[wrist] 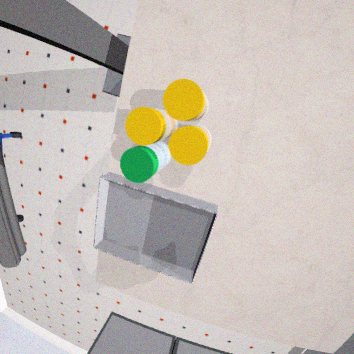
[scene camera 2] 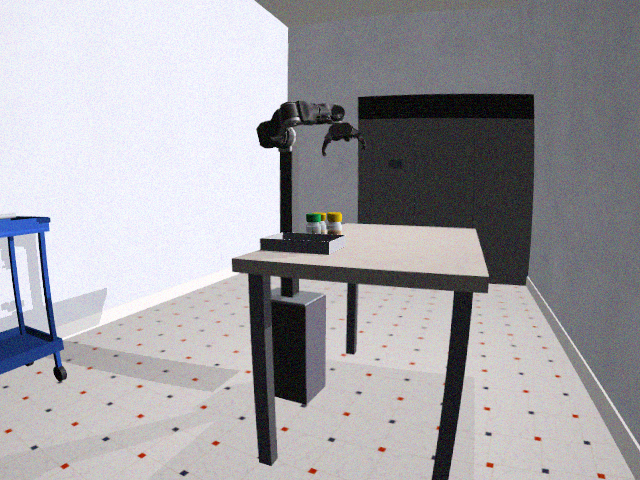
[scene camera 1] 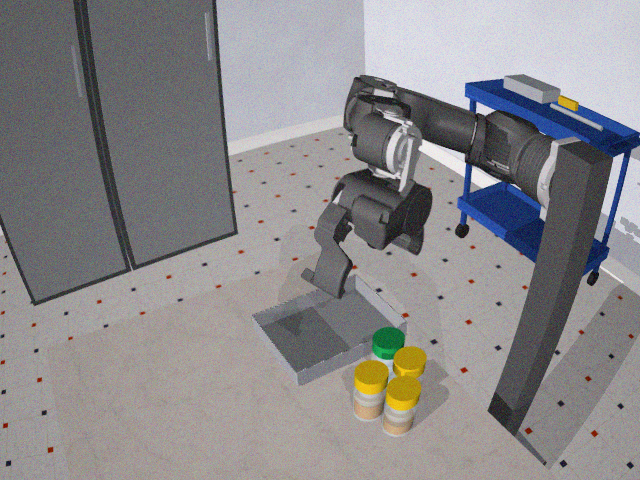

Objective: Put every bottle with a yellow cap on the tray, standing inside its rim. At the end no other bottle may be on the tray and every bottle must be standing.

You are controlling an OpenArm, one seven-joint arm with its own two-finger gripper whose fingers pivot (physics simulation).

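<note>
Three yellow-capped bottles stand in a close group on the table: one (scene camera 1: 370, 390) (wrist: 189, 145), one (scene camera 1: 403, 405) (wrist: 184, 99) farthest from the tray, and one (scene camera 1: 409, 361) (wrist: 145, 125) on the post side. A green-capped bottle (scene camera 1: 388, 342) (scene camera 2: 313, 223) (wrist: 139, 164) stands beside them, close outside the tray's wall. The grey tray (scene camera 1: 330, 365) (scene camera 2: 294, 244) (wrist: 125, 215) holds no bottle. My gripper (scene camera 1: 374, 271) (scene camera 2: 344, 150) is open and empty, high above the table. In scene camera 2, the yellow-capped bottles partly overlap.
The arm's post (scene camera 1: 553, 289) (scene camera 2: 285, 191) stands at the table edge near the bottles. A blue cart (scene camera 1: 467, 93) (scene camera 2: 46, 289) is beyond the table. A grey cabinet (scene camera 1: 165, 129) stands past the tray's side of the table (scene camera 2: 413, 253).
</note>
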